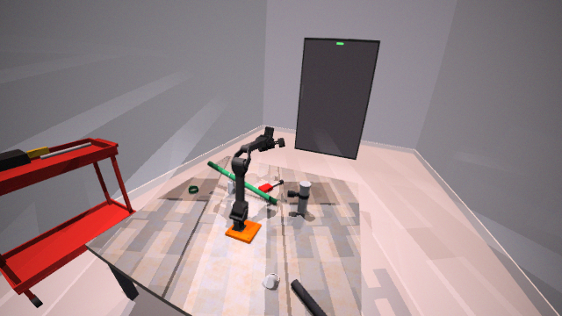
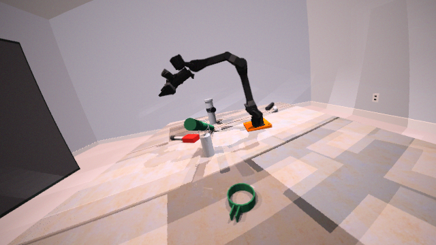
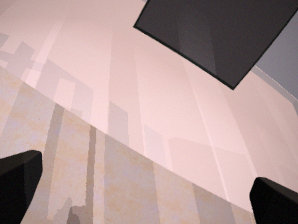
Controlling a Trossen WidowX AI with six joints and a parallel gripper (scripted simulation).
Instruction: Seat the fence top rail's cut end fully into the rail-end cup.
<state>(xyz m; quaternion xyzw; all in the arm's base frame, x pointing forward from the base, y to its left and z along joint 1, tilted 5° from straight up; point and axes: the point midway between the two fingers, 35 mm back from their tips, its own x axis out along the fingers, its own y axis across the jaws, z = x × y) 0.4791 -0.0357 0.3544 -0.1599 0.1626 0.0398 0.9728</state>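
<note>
My gripper tip is now 27 cm past the dark rail-end cup, 22 cm to the left of it and 19 cm above it. Round my gripper tip: red-handled tool 4 cm behind, 2 cm to the right, 30 cm below; then grey line post 23 cm behind, 24 cm to the left, 21 cm below; then dark tube 82 cm behind, 41 cm to the right, 30 cm below.
</note>
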